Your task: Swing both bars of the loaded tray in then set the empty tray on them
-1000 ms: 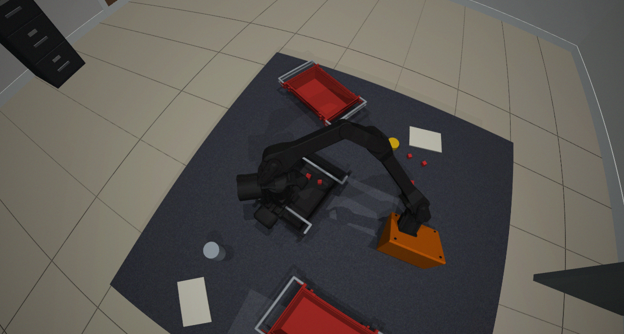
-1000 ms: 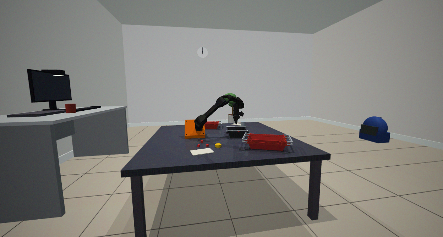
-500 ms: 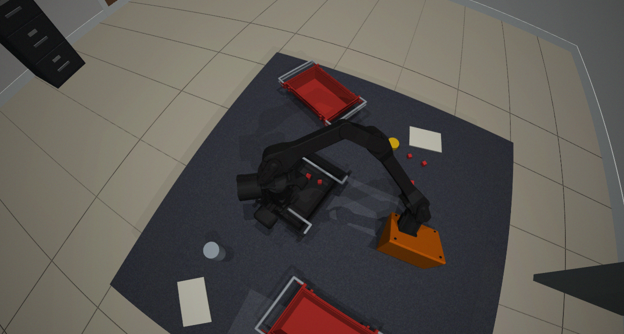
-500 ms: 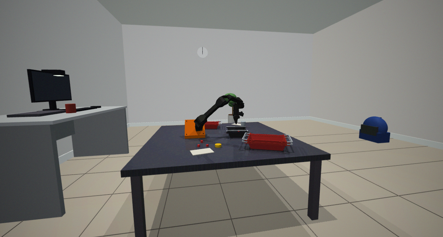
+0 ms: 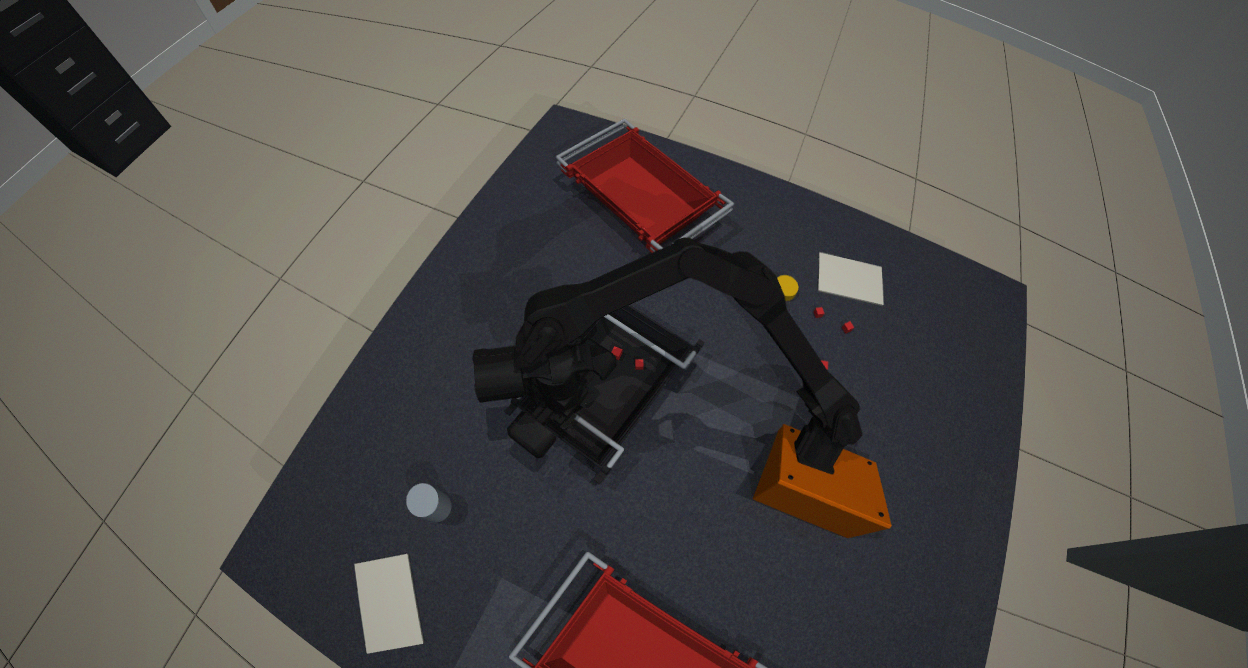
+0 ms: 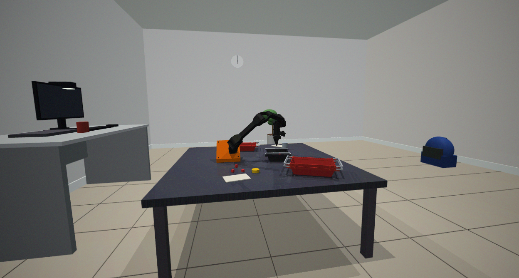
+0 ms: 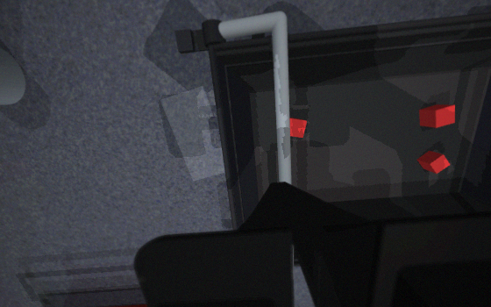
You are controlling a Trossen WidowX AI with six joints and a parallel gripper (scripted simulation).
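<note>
Right now the red tray is 250 mm behind my gripper tip, 330 mm to the left of it and 40 mm below it. The rest, counted from my gripper tip: yellow disc: 290 mm behind, 420 mm to the right, 80 mm below; grey cylinder: 160 mm ahead, 220 mm to the left, 50 mm below.
</note>
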